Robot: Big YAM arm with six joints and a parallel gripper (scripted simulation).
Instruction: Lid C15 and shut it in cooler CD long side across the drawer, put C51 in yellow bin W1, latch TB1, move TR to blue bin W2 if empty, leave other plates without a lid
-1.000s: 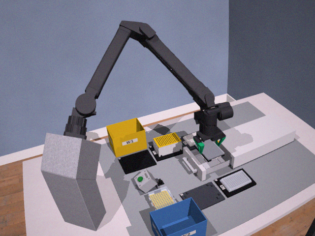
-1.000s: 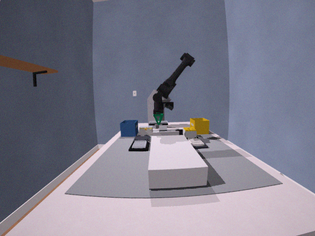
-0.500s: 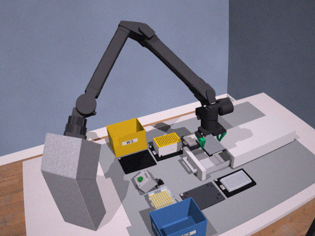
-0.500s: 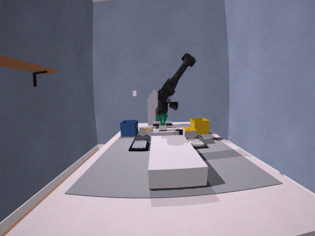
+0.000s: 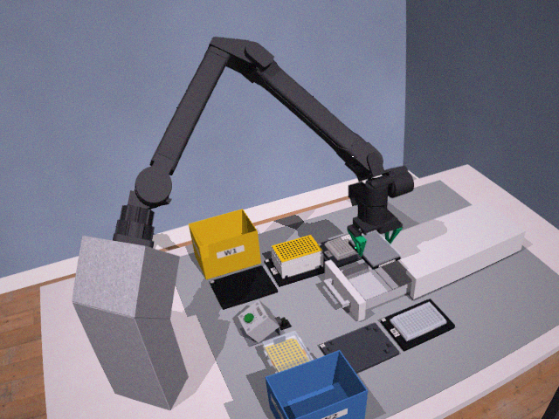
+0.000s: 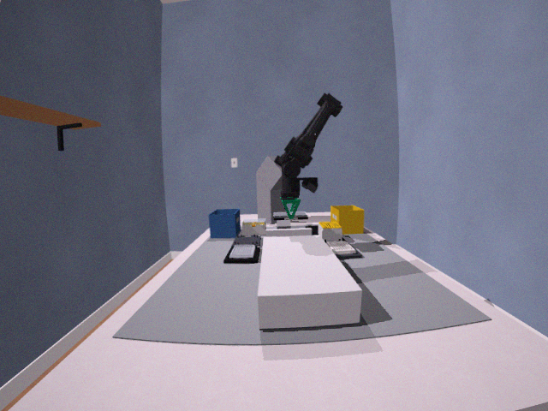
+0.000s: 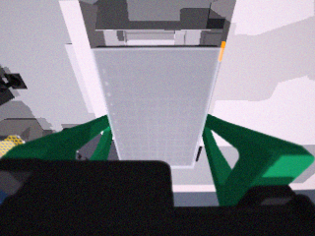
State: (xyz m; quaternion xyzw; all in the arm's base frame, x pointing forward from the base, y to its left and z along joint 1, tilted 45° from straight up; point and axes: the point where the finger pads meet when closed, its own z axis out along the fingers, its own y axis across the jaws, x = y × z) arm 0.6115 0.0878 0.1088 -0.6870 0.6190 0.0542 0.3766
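Now: hand right at the clear plate lid. Round my hand: black plate right at my hand; white cooler CD 16 cm ahead, 12 cm below, 4 cm to the left; cooler drawer 12 cm below, 4 cm ahead, 1 cm to the left.
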